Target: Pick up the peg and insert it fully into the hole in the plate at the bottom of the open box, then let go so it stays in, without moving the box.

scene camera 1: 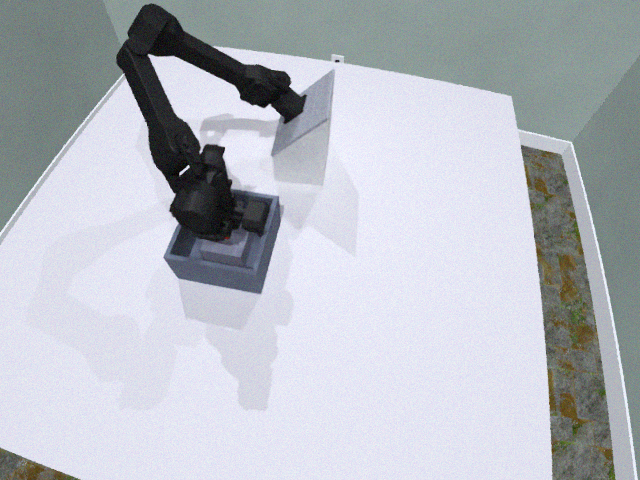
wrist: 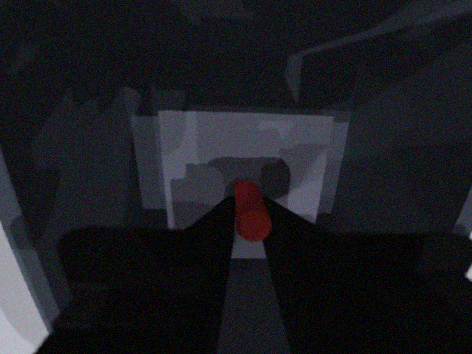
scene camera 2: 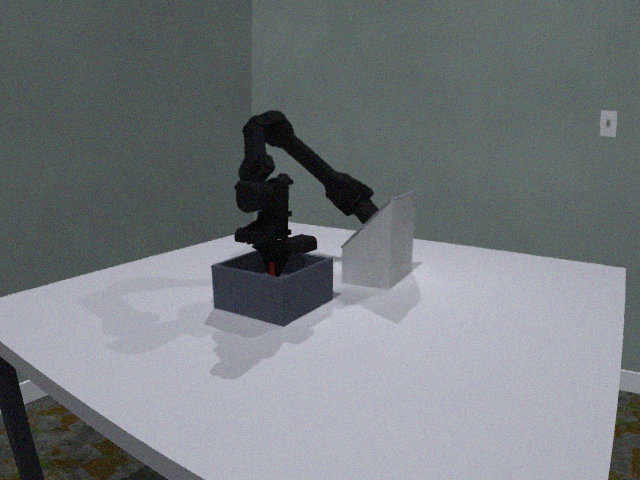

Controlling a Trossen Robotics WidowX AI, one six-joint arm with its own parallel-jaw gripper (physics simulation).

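Places are measured from the arm's base along level axes (x ahead, y left, z up), in centimetres.
Where they show: gripper, fingertip midpoint: (wrist: 246, 204); arm's base at its link origin: (scene camera 1: 295, 109) (scene camera 2: 375, 222).
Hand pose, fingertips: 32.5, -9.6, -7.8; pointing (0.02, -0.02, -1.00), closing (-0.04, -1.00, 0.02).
Each offset is from my fingertips to the centre of the thing, as dx, dy, dz. Level surfaces: height alone.
The red peg {+0.6, +0.0, -0.6} (scene camera 1: 226, 237) (scene camera 2: 271, 268) (wrist: 253, 217) is between the fingertips of my gripper (scene camera 2: 272, 267) (wrist: 246, 204), which is shut on it and reaches down inside the open box. The open blue-grey box {+0.4, +0.1, -1.2} (scene camera 1: 217, 274) (scene camera 2: 248, 289) stands on the table. The pale plate {+0.4, +0.1, -2.6} (scene camera 1: 221, 253) (wrist: 215, 130) is a raised block at the bottom of the box. In the wrist view the peg's far end meets the plate at the hole, where a bit of dark rim shows on its left. Fingers and shadow hide much of the hole; how deep the peg sits cannot be told.
The box walls stand close around my gripper on all sides. A pale slanted block (scene camera 1: 299, 160) (scene camera 2: 369, 258) stands behind the box, with the arm's base end on its sloped face. The white table {dz -6.1} (scene camera 1: 413, 310) (scene camera 2: 413, 361) carries both.
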